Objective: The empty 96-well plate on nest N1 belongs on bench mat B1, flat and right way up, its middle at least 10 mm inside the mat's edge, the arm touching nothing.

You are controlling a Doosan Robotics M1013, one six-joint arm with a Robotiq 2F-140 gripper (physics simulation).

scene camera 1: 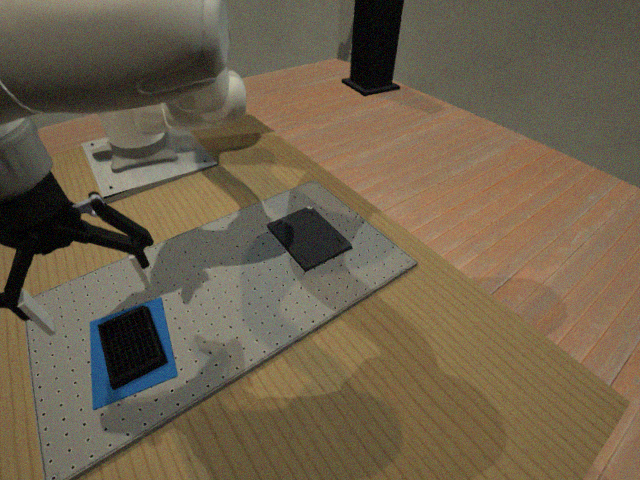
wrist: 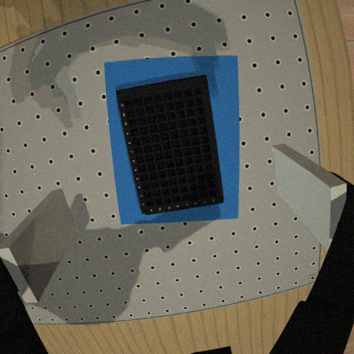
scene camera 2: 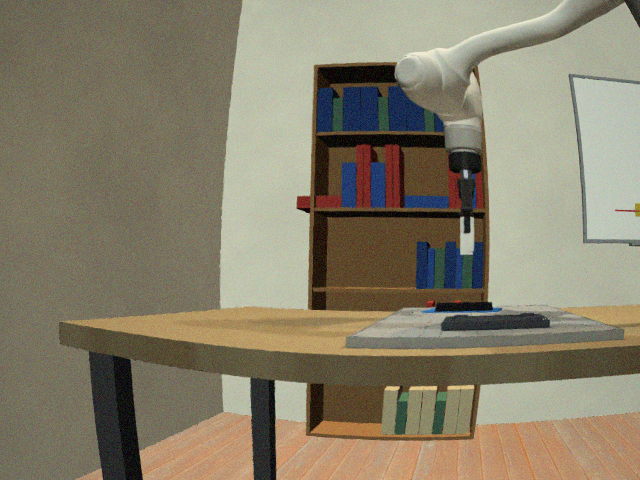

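Seen in the pictures: gripper, fingertip midpoint: [scene camera 1: 101,304] [scene camera 2: 466,253]; arm's base at its link origin: [scene camera 1: 142,152].
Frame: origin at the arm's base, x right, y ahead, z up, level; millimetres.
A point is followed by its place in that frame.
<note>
The black 96-well plate [scene camera 1: 132,346] {x 104, y 667, z 1 mm} [scene camera 2: 463,306] {x 66, y 655, z 0 mm} [wrist: 170,145] lies flat with its wells facing up on the blue bench mat [scene camera 1: 101,392] {x 162, y 719, z -9 mm} [wrist: 227,100], slightly turned against the mat's edges. Blue mat shows on all sides of it in the wrist view. My gripper [scene camera 1: 95,299] {x 106, y 657, z 111 mm} [scene camera 2: 466,253] {x 106, y 657, z 111 mm} [wrist: 169,191] is wide open and empty. It hangs well above the plate and touches neither plate nor mat. The dark nest [scene camera 1: 310,238] {x -278, y 576, z 0 mm} [scene camera 2: 495,321] {x -339, y 558, z 0 mm} stands at the other end of the board and carries no plate.
The mat and the nest are on a grey perforated board [scene camera 1: 222,310] {x -52, y 658, z -11 mm} [scene camera 2: 568,338] {x -413, y 449, z -19 mm} [wrist: 280,240] on the wooden table [scene camera 1: 330,408] {x -144, y 898, z -24 mm} [scene camera 2: 206,330] {x -398, y 963, z -24 mm}. The arm's base plate [scene camera 1: 160,178] {x -26, y 162, z -9 mm} is at the table's back. A bookshelf [scene camera 2: 311,248] stands behind the table.
</note>
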